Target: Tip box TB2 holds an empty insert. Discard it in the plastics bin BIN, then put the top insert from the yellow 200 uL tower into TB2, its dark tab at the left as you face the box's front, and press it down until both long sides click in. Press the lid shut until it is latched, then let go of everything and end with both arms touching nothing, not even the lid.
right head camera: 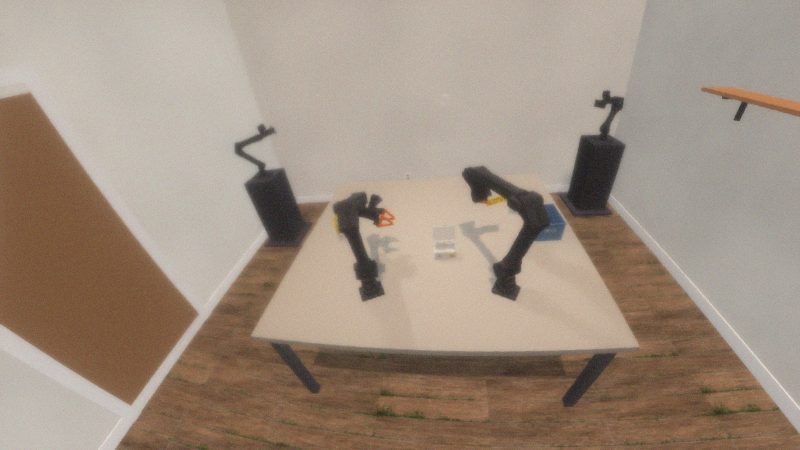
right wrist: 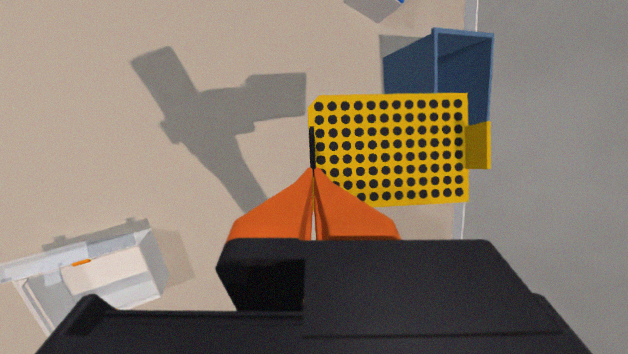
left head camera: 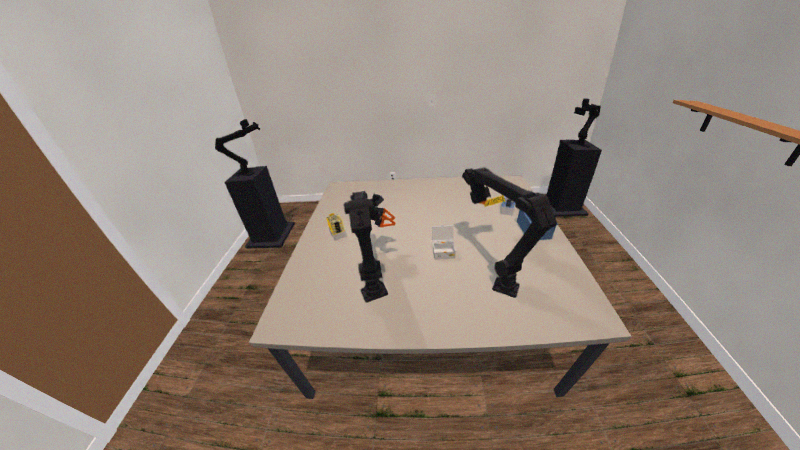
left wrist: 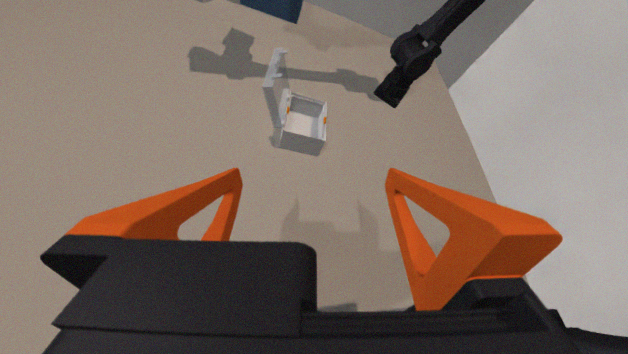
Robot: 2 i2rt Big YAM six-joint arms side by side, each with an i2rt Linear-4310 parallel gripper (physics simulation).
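Pixels of known places: left gripper, fingertip midpoint: (right head camera: 394, 221) (left head camera: 395, 221) (left wrist: 313, 176); right gripper, fingertip midpoint: (right head camera: 486, 202) (right wrist: 313, 176) (left head camera: 484, 203); left arm's base, link origin: (right head camera: 371, 292) (left head camera: 374, 292); right arm's base, link origin: (right head camera: 505, 290) (left head camera: 505, 288) (left wrist: 389, 94).
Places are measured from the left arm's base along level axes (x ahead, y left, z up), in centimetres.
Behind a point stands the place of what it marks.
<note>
My right gripper (right wrist: 313, 176) {x 11.6, y -72.2, z 24.5 cm} is shut on the dark tab of the yellow insert (left head camera: 493, 201) {x 9.6, y -77.0, z 25.5 cm} (right head camera: 496, 200) {x 9.6, y -77.2, z 25.5 cm} (right wrist: 390, 145) {x 10.3, y -77.8, z 25.4 cm} and holds it above the table. In the right wrist view the insert overlaps part of the blue bin BIN (left head camera: 545, 231) (right head camera: 551, 230) {x -8.3, y -104.0, z 7.5 cm} (right wrist: 410, 75) {x 8.9, y -102.6, z 6.9 cm} (left wrist: 275, 9) {x 2.5, y -99.7, z 2.2 cm}. The insert's holes look dark. Tip box TB2 (left head camera: 444, 253) {x 5.6, y -43.4, z 3.9 cm} (right head camera: 445, 254) {x 5.3, y -43.6, z 3.7 cm} (left wrist: 301, 144) {x 11.5, y -39.7, z 2.6 cm} stands mid-table with its lid (left head camera: 442, 233) {x 15.8, y -48.0, z 9.2 cm} (right head camera: 444, 232) {x 15.9, y -48.4, z 9.7 cm} (left wrist: 275, 97) {x 15.8, y -47.3, z 7.8 cm} open and no insert visible inside. My left gripper (left head camera: 393, 218) {x 21.6, y -22.0, z 23.0 cm} (right head camera: 392, 218) {x 21.6, y -22.0, z 23.0 cm} (left wrist: 313, 176) {x 21.6, y -22.0, z 23.0 cm} is open and empty, above the table left of TB2. The yellow tower (left head camera: 335, 225) {x 51.4, y 6.3, z 10.8 cm} (right head camera: 336, 223) {x 53.7, y 8.0, z 11.4 cm} stands at the far left.
A pale box with blue (left head camera: 507, 209) {x 22.6, y -103.4, z 4.6 cm} (right wrist: 376, 9) {x 21.7, y -104.4, z 2.8 cm} stands near the bin at the back right. The right arm (left head camera: 531, 240) {x -35.5, y -57.2, z 37.6 cm} (right head camera: 520, 240) {x -33.2, y -57.1, z 36.3 cm} reaches over the table's right side. Two black pedestals (left head camera: 257, 207) (left head camera: 573, 176) with small arms stand beyond the table.
</note>
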